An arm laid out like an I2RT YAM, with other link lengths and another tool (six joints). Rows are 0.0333 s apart.
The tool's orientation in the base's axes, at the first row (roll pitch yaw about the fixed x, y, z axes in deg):
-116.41 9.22 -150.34
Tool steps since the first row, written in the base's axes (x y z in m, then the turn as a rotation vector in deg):
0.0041 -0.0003 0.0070 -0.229 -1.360 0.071
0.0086 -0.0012 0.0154 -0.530 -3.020 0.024
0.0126 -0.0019 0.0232 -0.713 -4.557 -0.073
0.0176 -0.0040 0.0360 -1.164 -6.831 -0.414
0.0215 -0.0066 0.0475 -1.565 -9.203 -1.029
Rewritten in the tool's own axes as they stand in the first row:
-0.0045 -0.0067 -0.0008 0.849 -0.663 0.864
-0.0093 -0.0150 -0.0015 1.926 -1.352 1.966
-0.0136 -0.0226 -0.0024 2.849 -1.952 3.058
-0.0189 -0.0353 -0.0039 4.401 -2.648 4.669
-0.0228 -0.0471 -0.0051 6.003 -3.152 6.499

